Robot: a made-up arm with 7 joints.
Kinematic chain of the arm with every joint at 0, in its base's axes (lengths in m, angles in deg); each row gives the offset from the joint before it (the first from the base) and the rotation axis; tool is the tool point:
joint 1: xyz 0 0 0.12 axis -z
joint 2: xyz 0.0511 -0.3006 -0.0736 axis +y
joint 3: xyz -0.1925 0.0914 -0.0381 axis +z
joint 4: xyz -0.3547 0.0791 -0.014 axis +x
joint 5: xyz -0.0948 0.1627 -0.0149 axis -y
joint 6: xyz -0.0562 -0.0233 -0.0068 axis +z
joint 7: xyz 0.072 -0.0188 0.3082 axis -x
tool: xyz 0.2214 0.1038 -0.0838
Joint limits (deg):
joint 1: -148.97..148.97
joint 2: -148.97..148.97
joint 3: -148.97..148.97
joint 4: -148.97..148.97
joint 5: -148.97..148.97
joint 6: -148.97..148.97
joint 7: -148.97..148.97
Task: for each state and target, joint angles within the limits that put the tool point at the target. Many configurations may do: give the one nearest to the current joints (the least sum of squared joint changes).
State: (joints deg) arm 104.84 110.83 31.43 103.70 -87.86 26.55 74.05
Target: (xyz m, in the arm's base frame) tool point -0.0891 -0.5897 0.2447
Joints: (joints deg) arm 90.50 134.83 21.73 105.55 -86.75 33.18 73.64
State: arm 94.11 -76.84 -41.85 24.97 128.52 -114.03 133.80
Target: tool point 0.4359 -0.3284 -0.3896
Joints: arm 80.73 -74.83 -47.06 34.80 121.49 -118.83 135.96
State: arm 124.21 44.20 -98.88 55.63 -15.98 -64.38 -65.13
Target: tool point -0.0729 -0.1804 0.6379
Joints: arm 130.20 87.04 -68.43 42.19 9.08 -70.07 -81.84
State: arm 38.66 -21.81 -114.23 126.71 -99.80 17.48 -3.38
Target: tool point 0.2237 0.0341 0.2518
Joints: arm 29.59 -9.16 -91.09 104.76 -111.89 -8.94 11.27
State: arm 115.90 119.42 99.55 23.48 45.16 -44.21 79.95
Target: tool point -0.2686 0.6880 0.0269
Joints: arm 148.97 136.80 113.41 45.34 54.47 -63.33 84.76
